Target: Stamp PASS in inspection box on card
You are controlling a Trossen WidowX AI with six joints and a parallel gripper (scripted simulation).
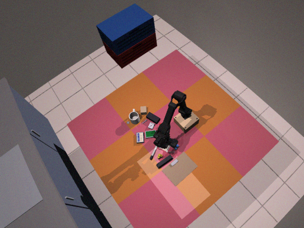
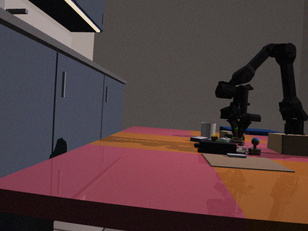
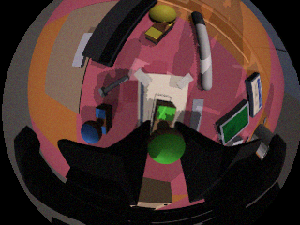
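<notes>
Now: the white card 5 cm below my gripper tip. From my gripper tip the other things lie so: blue-knobbed stamp 6 cm behind, 6 cm to the left, 3 cm below; then green-knobbed stamp right at my gripper tip; then ruler 2 cm behind, 8 cm to the right, 5 cm below.
</notes>
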